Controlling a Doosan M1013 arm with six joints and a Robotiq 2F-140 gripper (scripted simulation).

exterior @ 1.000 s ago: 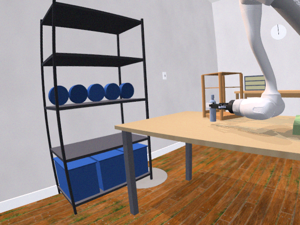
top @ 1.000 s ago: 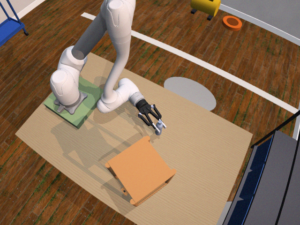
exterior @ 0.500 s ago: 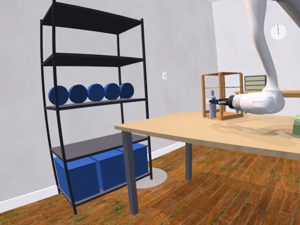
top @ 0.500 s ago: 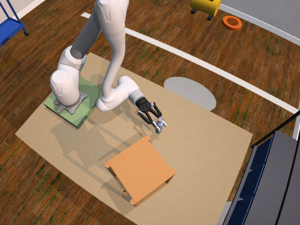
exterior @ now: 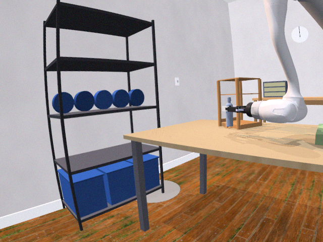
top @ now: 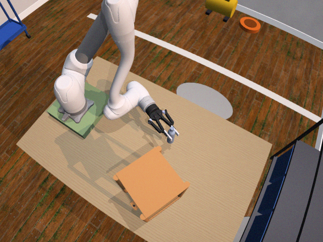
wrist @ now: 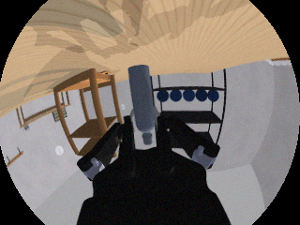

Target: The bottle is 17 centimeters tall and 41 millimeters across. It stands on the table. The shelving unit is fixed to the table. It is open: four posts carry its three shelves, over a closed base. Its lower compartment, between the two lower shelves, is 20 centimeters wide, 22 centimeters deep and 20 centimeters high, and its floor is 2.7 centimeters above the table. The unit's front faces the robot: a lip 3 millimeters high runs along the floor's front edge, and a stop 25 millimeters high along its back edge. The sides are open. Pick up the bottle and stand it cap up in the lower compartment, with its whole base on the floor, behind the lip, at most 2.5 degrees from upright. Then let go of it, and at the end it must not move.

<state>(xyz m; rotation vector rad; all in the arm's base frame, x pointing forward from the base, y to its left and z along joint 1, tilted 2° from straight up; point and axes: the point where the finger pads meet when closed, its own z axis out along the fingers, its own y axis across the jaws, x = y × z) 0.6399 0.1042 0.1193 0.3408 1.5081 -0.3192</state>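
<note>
The wooden shelving unit lies 60 mm ahead of my hand, 320 mm to the right of it and 20 mm above it. Round my hand: grey-blue bottle: 10 mm above.
</note>
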